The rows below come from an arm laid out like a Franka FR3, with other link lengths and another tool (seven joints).
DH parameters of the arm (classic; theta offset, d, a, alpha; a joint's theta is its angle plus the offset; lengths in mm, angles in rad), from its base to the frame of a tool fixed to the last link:
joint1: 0 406.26 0 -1.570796
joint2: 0 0 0 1.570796
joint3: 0 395 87.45 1.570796
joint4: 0 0 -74.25 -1.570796
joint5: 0 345.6 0 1.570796
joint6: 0 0 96.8 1.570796
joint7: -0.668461 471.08 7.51 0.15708
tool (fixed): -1.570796 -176.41 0 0
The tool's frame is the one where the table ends.
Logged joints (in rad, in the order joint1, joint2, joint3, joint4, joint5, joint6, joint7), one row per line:
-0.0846 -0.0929 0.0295 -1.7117 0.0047 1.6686 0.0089
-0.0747 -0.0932 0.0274 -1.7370 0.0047 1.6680 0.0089
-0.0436 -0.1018 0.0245 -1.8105 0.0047 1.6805 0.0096
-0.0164 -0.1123 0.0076 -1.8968 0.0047 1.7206 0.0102
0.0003 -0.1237 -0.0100 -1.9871 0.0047 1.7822 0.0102
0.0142 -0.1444 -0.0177 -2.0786 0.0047 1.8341 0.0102
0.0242 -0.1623 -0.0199 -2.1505 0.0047 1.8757 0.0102
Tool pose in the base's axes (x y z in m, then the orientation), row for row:
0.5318 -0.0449 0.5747 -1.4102 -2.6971 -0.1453
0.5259 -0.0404 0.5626 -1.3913 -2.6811 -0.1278
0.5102 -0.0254 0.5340 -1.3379 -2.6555 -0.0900
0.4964 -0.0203 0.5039 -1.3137 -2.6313 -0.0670
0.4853 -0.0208 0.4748 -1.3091 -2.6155 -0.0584
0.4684 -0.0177 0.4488 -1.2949 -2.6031 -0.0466
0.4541 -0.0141 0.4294 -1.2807 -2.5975 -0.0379
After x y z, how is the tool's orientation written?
As a rotation vector, in radians.
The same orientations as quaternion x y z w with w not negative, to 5 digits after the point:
-0.46230 -0.88418 -0.04763 0.04729
-0.45939 -0.88526 -0.04220 0.05911
-0.44817 -0.88955 -0.03015 0.08327
-0.44434 -0.89000 -0.02266 0.09974
-0.44488 -0.88885 -0.01985 0.10788
-0.44229 -0.88911 -0.01592 0.11665
-0.43886 -0.89009 -0.01299 0.12233

